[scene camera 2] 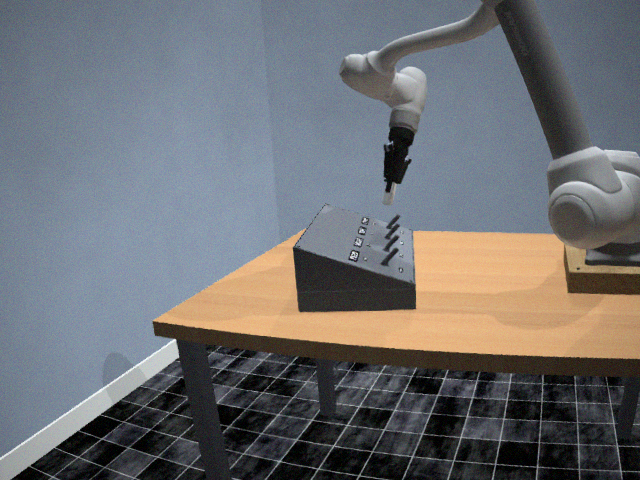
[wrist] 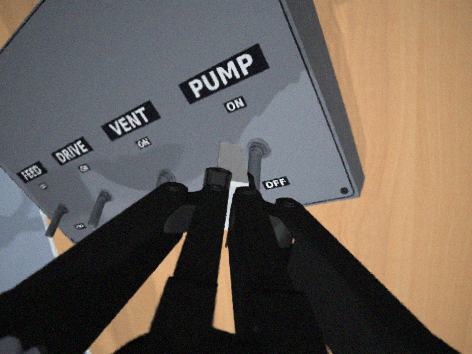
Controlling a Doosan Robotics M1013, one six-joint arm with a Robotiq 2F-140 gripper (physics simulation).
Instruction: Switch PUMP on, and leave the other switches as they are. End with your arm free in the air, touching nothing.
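Places are measured from the arm's base along level axes (x right, y up, z back), in metres.
Pixels of known places: gripper, fingertip midpoint: (scene camera 2: 387,204) (wrist: 228,161); arm's base, link origin: (scene camera 2: 616,256).
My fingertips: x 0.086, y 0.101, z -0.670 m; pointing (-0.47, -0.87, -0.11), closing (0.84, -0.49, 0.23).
For each thing: its top centre in the pictures, then the offset to it from my fingertips. Level surfaces: height alone.
- VENT switch, top centre: (wrist: 146,201) dz +0.055, dx -0.118, dy -0.029 m
- DRIVE switch, top centre: (wrist: 84,217) (scene camera 2: 391,234) dz +0.090, dx -0.233, dy -0.029 m
- FEED switch, top centre: (wrist: 42,227) (scene camera 2: 390,247) dz +0.125, dx -0.348, dy -0.029 m
- wooden table, surface height: dy -0.155 m
The grey sloped switch box (scene camera 2: 336,227) (wrist: 150,60) stands on the table. Its PUMP switch (scene camera 2: 393,221) (wrist: 255,165) is the farthest lever in the scene view and the rightmost in the wrist view; it leans toward its OFF label (wrist: 276,182). The VENT switch (wrist: 165,178) is partly hidden by a finger. The DRIVE switch (wrist: 100,207) and FEED switch (wrist: 57,220) lean the same way, away from their ON labels. My gripper (scene camera 2: 389,198) (wrist: 228,161) is shut and empty, above the lever row. In the wrist view its tips appear just left of the PUMP lever, apart from it.
The wooden table (scene camera 2: 480,320) (wrist: 415,125) extends around the box. The robot's base stands on a wooden block (scene camera 2: 599,279) at the right. A blue wall (scene camera 2: 129,155) rises behind and to the left.
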